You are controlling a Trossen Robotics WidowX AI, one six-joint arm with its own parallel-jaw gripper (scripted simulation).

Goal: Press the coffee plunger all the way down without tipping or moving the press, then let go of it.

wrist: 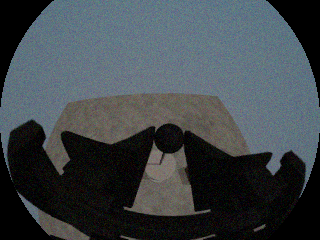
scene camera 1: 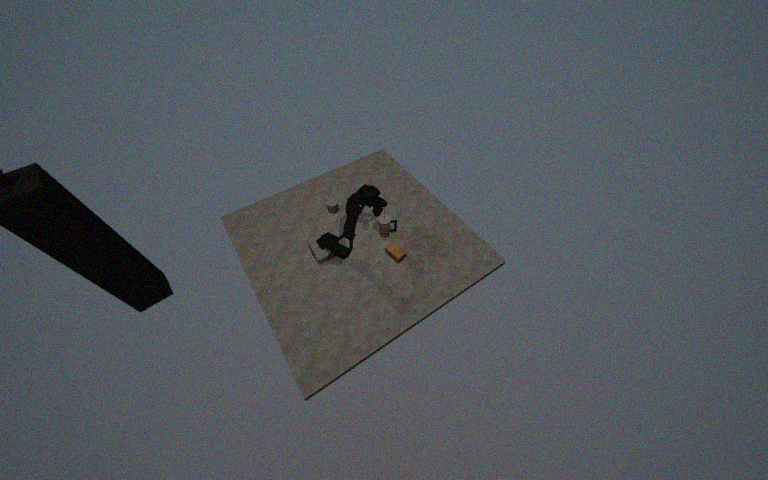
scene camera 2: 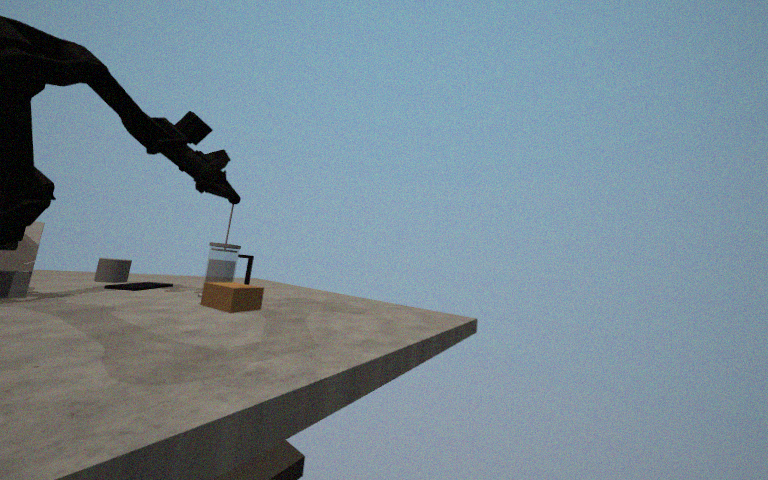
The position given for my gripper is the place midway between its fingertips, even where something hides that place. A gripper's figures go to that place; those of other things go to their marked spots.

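Scene:
My gripper (scene camera 2: 236, 199) is 83 cm from the lens. I see a glass coffee press (scene camera 2: 221, 267), which is 77 cm from the lens, and an orange block (scene camera 2: 230, 297), which is 59 cm from the lens. As for the glass coffee press and the orange block, their marked spots are 20 cm apart.

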